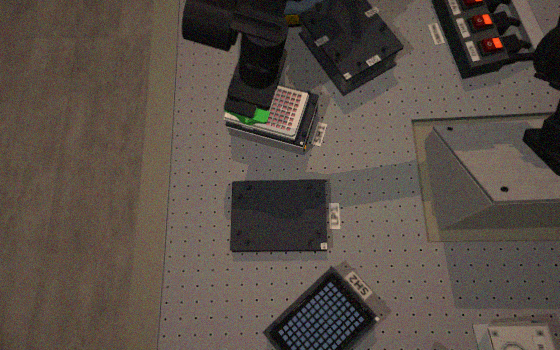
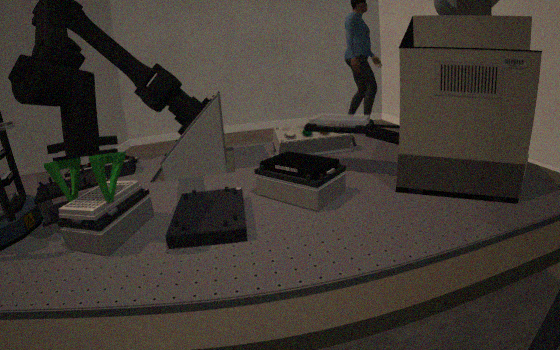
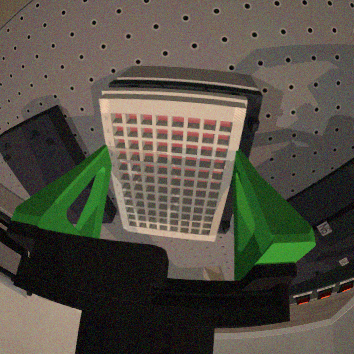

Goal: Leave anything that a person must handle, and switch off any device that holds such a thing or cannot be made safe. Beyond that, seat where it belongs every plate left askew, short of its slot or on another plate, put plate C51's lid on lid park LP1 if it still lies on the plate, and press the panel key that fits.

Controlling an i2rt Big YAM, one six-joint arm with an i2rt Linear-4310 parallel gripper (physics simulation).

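Where they show: gripper, fingertip midpoint: (image 1: 252, 102) (image 2: 91, 202) (image 3: 169, 152); arm's base at its link origin: (image 2: 195, 117).
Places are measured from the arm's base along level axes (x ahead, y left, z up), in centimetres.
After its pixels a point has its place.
Observation:
My gripper (image 1: 252, 118) {x 46.0, y -11.2, z -5.6 cm} (image 3: 169, 152) {x 46.0, y -11.2, z -5.6 cm} (image 2: 111, 178) is shut on a white well plate (image 1: 286, 109) {x 40.1, y -9.8, z -5.3 cm} (image 3: 173, 182) {x 43.6, y -10.8, z -5.4 cm} with red wells, its green fingers on the two long sides near one end. The plate sits over the black nest of device SH1 (image 1: 310, 115) {x 36.0, y -9.7, z -7.4 cm} (image 3: 253, 105) {x 47.6, y -16.8, z -7.4 cm} (image 2: 129, 215) {x 43.9, y -6.0, z -9.3 cm}, shifted toward the arm's side. I cannot tell whether it rests in the nest. Lid park LP1 (image 1: 278, 215) {x 41.1, y 7.5, z -10.5 cm} (image 2: 207, 217) {x 44.6, y 7.6, z -10.5 cm} is a bare black slab in front of SH1. A black plate with blue wells (image 1: 324, 316) {x 33.6, y 23.1, z -6.7 cm} lies in device SH2 at the front.
A black block (image 1: 349, 42) {x 29.2, y -23.8, z -6.9 cm} stands behind SH1. A second device with a black plate (image 2: 301, 178) {x 39.9, y 23.6, z -7.4 cm}, a key panel (image 2: 313, 140) {x 9.2, y 32.7, z -8.4 cm}, a grey wedge (image 2: 197, 146) {x 14.3, y 2.1, z -5.7 cm} and a tall cabinet (image 2: 428, 104) {x 41.3, y 47.1, z 4.5 cm} stand on the table. A person (image 2: 360, 59) walks behind.

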